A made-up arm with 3 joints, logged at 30 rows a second.
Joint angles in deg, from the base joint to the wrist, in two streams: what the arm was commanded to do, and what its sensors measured. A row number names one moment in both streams.
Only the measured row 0 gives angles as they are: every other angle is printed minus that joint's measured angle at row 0.
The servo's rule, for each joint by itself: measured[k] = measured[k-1] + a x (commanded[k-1-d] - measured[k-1]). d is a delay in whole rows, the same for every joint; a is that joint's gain. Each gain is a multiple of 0.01, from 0.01 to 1. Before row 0 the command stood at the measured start. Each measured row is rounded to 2 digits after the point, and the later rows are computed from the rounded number. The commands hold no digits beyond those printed.
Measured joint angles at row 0:
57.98 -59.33 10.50
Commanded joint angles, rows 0 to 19:
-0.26 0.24 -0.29
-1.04 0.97 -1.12
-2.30 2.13 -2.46
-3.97 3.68 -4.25
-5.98 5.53 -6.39
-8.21 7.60 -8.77
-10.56 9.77 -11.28
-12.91 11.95 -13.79
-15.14 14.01 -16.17
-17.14 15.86 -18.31
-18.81 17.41 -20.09
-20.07 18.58 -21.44
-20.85 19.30 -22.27
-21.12 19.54 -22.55
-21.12 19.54 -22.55
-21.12 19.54 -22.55
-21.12 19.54 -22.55
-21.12 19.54 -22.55
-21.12 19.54 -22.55
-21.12 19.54 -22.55
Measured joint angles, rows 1 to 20:
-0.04 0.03 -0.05
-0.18 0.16 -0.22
-0.48 0.44 -0.58
-0.97 0.89 -1.17
-1.67 1.54 -2.01
-2.59 2.39 -3.09
-3.71 3.42 -4.40
-5.00 4.61 -5.90
-6.42 5.93 -7.54
-7.92 7.32 -9.26
-9.44 8.73 -10.99
-10.93 10.11 -12.66
-12.32 11.40 -14.20
-13.55 12.54 -15.54
-14.61 13.52 -16.66
-15.52 14.36 -17.60
-16.30 15.09 -18.39
-16.97 15.71 -19.06
-17.55 16.25 -19.62
-18.05 16.71 -20.09
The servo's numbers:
d 0
a 0.14 0.14 0.16

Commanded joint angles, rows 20 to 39:
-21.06 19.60 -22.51
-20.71 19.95 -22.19
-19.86 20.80 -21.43
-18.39 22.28 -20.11
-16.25 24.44 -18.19
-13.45 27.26 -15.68
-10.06 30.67 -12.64
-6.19 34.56 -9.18
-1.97 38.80 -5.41
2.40 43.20 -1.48
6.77 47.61 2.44
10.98 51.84 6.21
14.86 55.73 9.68
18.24 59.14 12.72
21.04 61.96 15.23
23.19 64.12 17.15
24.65 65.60 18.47
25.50 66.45 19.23
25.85 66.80 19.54
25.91 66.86 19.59
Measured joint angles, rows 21 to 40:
-18.47 17.11 -20.48
-18.78 17.51 -20.75
-18.93 17.97 -20.86
-18.85 18.57 -20.74
-18.49 19.39 -20.33
-17.78 20.49 -19.59
-16.70 21.92 -18.48
-15.23 23.69 -16.99
-13.37 25.81 -15.14
-11.16 28.24 -12.95
-8.65 30.95 -10.49
-5.90 33.87 -7.82
-2.99 36.93 -5.02
-0.02 40.04 -2.18
2.93 43.11 0.61
5.77 46.05 3.26
8.41 48.79 5.69
10.80 51.26 7.86
12.91 53.44 9.73
14.73 55.32 11.31

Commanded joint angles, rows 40 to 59:
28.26 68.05 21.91
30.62 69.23 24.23
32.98 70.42 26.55
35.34 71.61 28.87
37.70 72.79 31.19
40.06 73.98 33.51
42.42 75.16 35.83
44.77 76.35 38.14
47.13 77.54 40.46
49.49 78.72 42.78
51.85 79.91 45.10
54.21 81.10 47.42
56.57 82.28 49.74
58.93 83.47 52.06
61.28 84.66 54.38
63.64 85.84 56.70
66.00 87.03 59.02
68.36 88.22 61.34
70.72 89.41 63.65
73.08 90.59 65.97
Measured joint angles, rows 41 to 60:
16.62 57.10 13.01
18.58 58.80 14.81
20.60 60.43 16.69
22.66 62.00 18.64
24.77 63.51 20.65
26.91 64.98 22.71
29.08 66.41 24.81
31.28 67.80 26.94
33.50 69.16 29.10
35.74 70.50 31.29
38.00 71.82 33.50
40.27 73.12 35.73
42.55 74.40 37.97
44.84 75.67 40.22
47.14 76.93 42.49
49.45 78.18 44.76
51.77 79.42 47.04
54.09 80.65 49.33
56.42 81.88 51.62
58.75 83.10 53.92

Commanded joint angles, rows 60 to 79:
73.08 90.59 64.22
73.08 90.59 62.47
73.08 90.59 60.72
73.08 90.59 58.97
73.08 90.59 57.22
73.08 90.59 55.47
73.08 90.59 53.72
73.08 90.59 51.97
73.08 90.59 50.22
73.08 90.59 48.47
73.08 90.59 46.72
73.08 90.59 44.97
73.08 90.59 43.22
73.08 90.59 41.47
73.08 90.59 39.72
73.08 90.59 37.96
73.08 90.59 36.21
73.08 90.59 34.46
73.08 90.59 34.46
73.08 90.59 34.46
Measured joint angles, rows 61 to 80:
60.76 84.15 55.57
62.48 85.05 56.67
63.96 85.83 57.32
65.24 86.50 57.58
66.34 87.07 57.52
67.28 87.56 57.19
68.09 87.98 56.63
68.79 88.35 55.88
69.39 88.66 54.97
69.91 88.93 53.93
70.35 89.16 52.78
70.73 89.36 51.53
71.06 89.53 50.20
71.34 89.68 48.80
71.58 89.81 47.35
71.79 89.92 45.85
71.97 90.01 44.31
72.13 90.09 42.73
72.26 90.16 41.41
72.37 90.22 40.30

